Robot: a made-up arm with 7 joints.
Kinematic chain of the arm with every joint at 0, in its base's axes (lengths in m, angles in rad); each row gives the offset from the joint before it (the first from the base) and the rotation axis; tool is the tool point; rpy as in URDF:
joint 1: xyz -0.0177 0.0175 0.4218 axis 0 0.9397 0.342
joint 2: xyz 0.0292 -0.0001 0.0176 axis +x
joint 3: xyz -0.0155 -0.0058 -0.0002 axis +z
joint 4: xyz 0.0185 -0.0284 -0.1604 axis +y
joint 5: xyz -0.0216 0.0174 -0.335 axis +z
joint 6: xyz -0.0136 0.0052 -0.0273 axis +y
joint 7: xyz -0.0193 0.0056 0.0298 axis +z
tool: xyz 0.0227 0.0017 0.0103 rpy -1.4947 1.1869 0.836
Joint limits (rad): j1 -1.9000..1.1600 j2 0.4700..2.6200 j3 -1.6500..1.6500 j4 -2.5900..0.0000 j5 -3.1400..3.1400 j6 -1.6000..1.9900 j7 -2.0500..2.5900
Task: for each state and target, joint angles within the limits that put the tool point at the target. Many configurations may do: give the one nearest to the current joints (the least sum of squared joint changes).
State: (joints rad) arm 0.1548 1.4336 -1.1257 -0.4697 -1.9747 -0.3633 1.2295
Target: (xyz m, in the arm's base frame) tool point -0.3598 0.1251 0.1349
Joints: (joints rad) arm 0.9135 0.8964 -1.5306 -0.6666 -2.0680 -0.4026 1.2394
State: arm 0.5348 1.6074 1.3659 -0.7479 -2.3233 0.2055 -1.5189
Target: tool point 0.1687 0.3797 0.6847
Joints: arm 0.6815 1.9807 1.2044 -0.5890 -2.3022 0.1602 -1.4596
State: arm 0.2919 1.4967 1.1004 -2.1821 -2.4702 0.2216 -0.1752
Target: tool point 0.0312 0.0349 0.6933
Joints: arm -0.0170 1.2628 1.4710 -2.3604 -2.4542 0.1378 -0.1987
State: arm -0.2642 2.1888 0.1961 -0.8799 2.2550 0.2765 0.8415
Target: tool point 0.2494 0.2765 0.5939
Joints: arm -0.4567 2.5499 -0.5921 -1.5527 2.3664 0.1597 0.9115
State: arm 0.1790 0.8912 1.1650 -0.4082 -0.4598 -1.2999 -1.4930
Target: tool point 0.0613 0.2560 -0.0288
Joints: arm -0.1253 0.4700 1.1605 -0.1778 -0.4096 -1.2212 -1.4572
